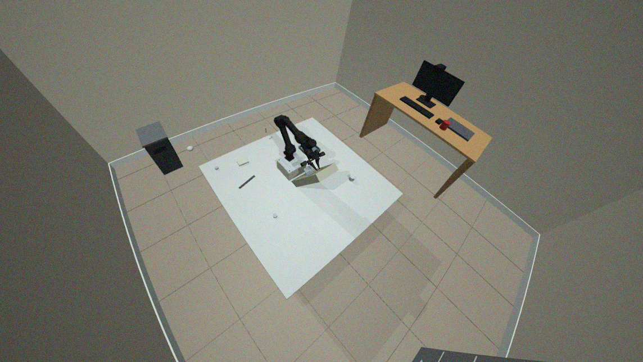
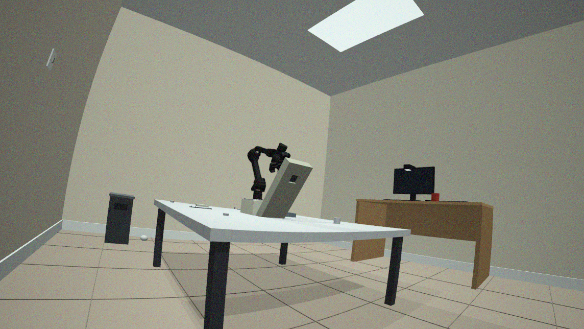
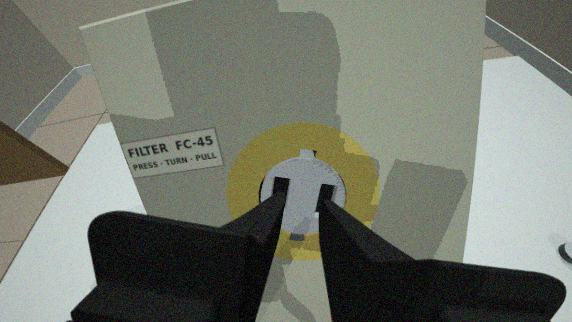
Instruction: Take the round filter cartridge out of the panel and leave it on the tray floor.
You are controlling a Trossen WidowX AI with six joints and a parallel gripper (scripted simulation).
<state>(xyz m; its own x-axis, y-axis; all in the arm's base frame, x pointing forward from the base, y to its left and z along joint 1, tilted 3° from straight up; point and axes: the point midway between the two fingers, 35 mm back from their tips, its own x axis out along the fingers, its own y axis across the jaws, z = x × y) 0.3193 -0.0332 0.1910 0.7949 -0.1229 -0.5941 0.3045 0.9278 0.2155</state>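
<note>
Now: the grey round filter cartridge 2 cm ahead of my gripper tip and 1 cm below it. Round my gripper tip: small beige block (65 cm behind, 24 cm to the right, 28 cm below); then grey square tray (36 cm behind, 33 cm to the left, 28 cm below).
</note>
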